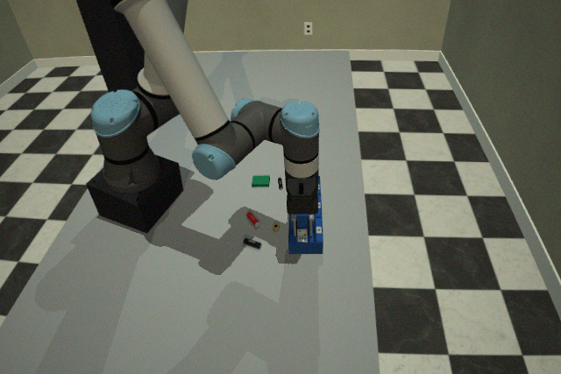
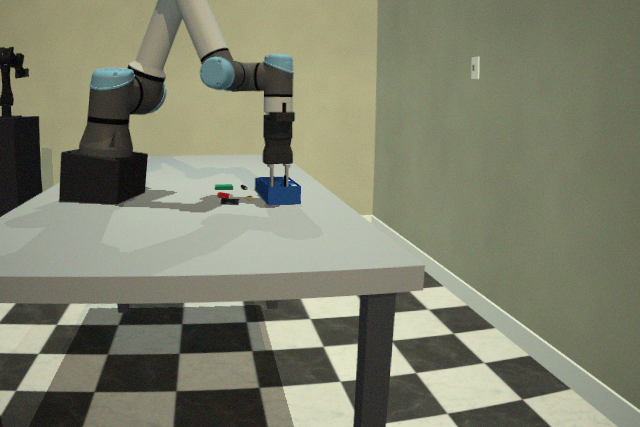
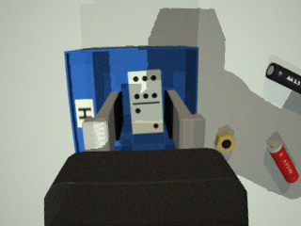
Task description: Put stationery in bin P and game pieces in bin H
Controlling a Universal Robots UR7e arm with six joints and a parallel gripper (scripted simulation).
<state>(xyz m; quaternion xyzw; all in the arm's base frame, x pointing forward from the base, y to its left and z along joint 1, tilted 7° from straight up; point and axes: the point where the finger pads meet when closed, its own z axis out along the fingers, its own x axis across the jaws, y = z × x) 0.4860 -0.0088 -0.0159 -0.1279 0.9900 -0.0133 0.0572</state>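
My hand is 4 cm above the white domino. Also, from my hand: blue bin row 8 cm to the left, 3 cm below, 2 cm behind; yellow ring 8 cm behind, 5 cm below, 2 cm to the left; red cylinder 15 cm behind, 4 cm below, 3 cm to the left.
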